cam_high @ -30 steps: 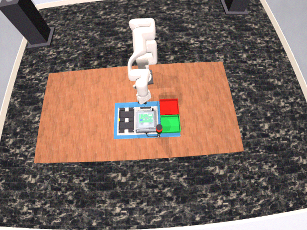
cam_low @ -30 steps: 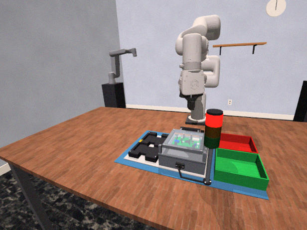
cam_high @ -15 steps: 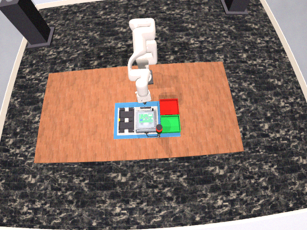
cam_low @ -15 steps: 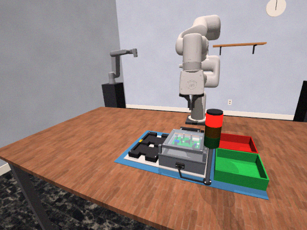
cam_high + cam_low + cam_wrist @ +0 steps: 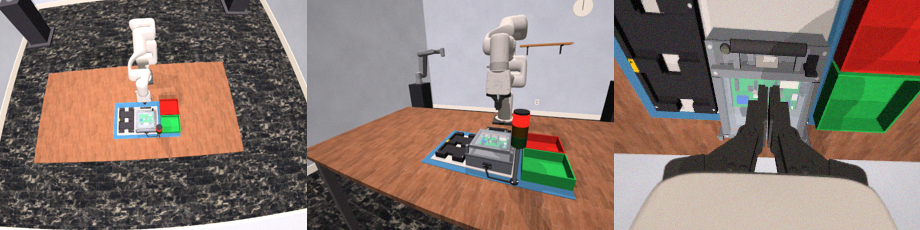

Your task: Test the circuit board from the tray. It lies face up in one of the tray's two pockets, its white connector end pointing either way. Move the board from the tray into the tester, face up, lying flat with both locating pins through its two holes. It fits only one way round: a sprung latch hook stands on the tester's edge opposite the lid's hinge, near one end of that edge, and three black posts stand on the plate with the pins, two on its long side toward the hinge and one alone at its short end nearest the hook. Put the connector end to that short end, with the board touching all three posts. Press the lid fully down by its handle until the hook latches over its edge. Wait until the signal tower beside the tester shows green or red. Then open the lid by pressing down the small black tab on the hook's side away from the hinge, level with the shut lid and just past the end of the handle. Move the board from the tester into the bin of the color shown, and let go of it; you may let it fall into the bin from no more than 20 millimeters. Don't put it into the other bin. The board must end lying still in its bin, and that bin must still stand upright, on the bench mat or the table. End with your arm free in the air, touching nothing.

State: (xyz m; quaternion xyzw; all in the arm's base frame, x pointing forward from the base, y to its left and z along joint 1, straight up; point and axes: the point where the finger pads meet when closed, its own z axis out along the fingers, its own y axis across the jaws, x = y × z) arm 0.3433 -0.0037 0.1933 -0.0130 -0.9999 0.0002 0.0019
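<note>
Now: the small black tab 120 mm below my hand, 60 mm to the left of it and 20 mm ahead of it. Round my hand: clear lid: 120 mm below, 90 mm ahead; then green circuit board: 140 mm below, 80 mm ahead; then tester plate: 140 mm below, 90 mm ahead.
</note>
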